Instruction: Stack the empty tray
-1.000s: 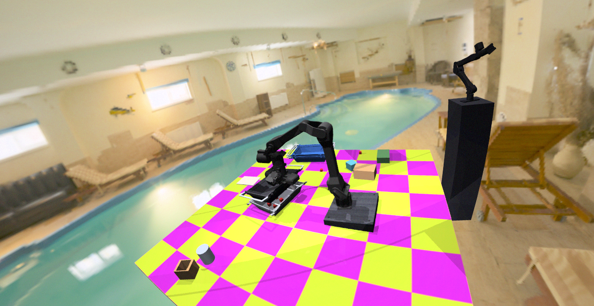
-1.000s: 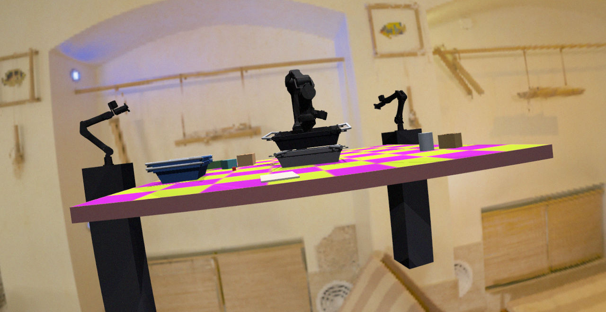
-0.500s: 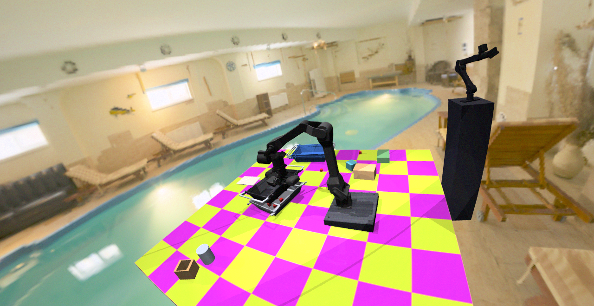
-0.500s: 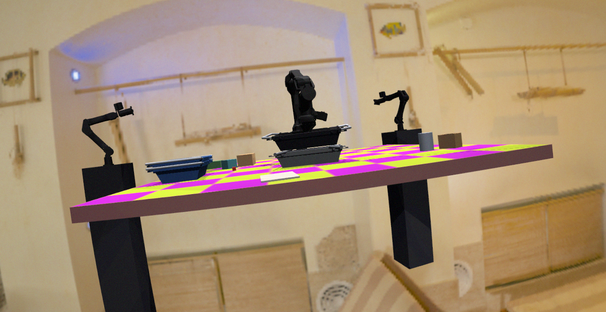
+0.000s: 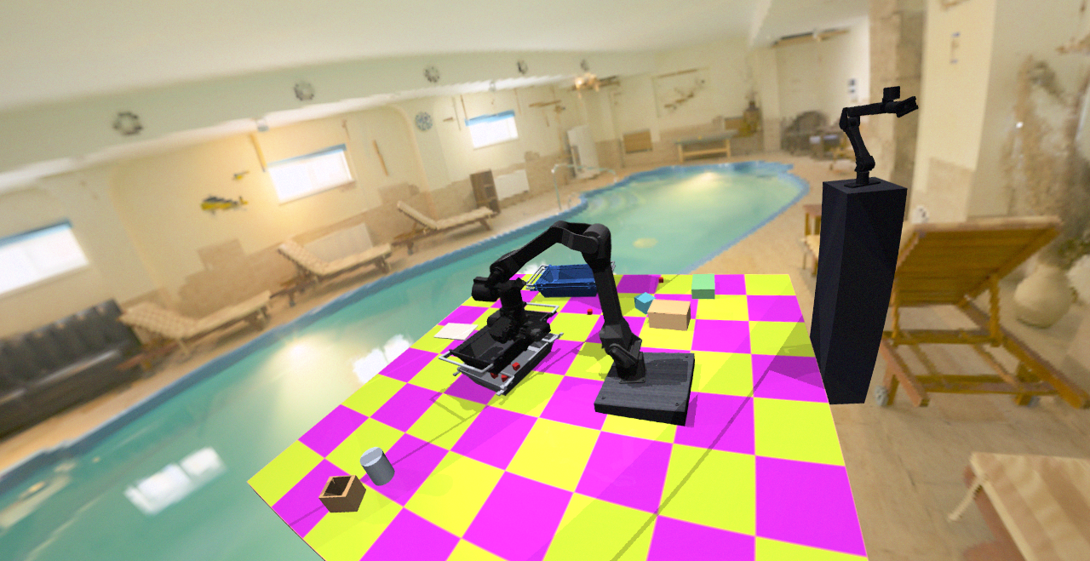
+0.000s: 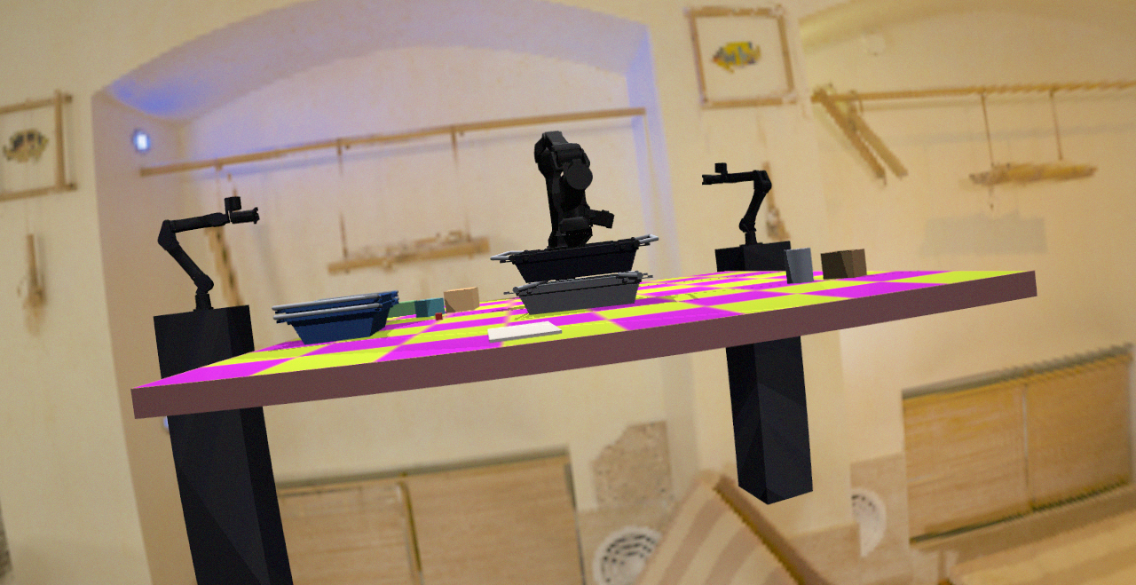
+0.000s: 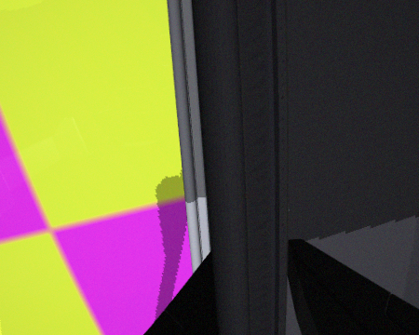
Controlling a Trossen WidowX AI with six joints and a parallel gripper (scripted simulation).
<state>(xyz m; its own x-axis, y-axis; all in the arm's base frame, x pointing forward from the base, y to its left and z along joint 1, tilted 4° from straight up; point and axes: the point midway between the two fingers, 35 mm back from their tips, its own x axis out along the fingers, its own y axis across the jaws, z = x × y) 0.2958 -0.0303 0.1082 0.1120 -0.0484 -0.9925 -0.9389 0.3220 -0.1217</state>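
My gripper tip is now 7 cm short of the dark tray, 2 cm to the left of it and 3 cm below it. The rest, counted from my gripper tip: grey cylinder (23 cm ahead, 41 cm to the left, 5 cm below); then teal cube (31 cm behind, 35 cm to the right, 6 cm below); then white plate (39 cm ahead, 21 cm to the right, 8 cm below).
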